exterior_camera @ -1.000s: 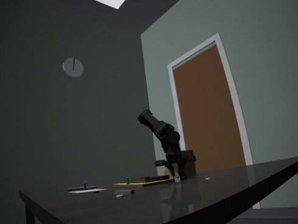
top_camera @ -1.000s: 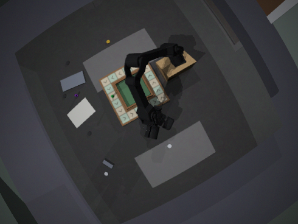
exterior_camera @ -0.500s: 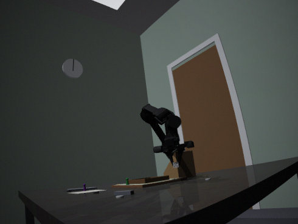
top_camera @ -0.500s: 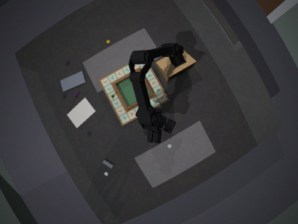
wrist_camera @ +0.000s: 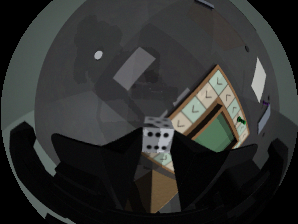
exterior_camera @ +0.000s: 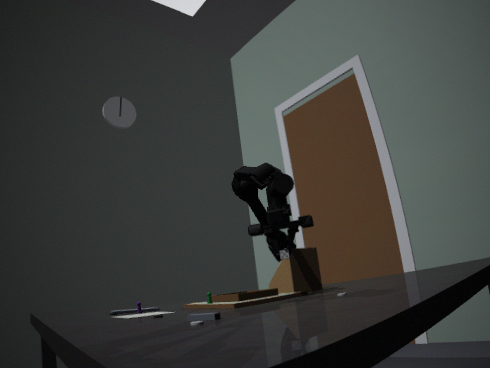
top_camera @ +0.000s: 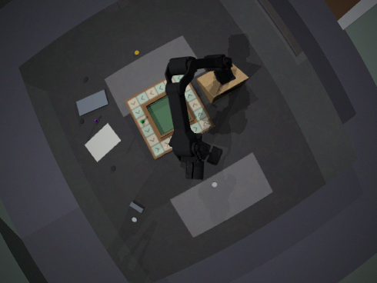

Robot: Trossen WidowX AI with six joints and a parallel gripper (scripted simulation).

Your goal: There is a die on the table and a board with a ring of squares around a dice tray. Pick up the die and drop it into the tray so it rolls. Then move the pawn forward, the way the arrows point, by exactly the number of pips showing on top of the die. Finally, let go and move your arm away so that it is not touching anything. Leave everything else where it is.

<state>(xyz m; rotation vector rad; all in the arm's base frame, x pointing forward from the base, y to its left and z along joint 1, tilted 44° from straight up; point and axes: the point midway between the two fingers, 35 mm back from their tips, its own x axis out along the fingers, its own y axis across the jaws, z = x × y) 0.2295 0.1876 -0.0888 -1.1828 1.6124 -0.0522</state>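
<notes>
Now: the green pawn 15 cm ahead of my gripper tip, 20 cm to the right of it and 10 cm below it. Also, from my gripper tip: green dice tray (4 cm ahead, 18 cm to the right, 12 cm below); then white die (right at my gripper tip); then small grey block (34 cm ahead, 12 cm to the left, 12 cm below).
</notes>
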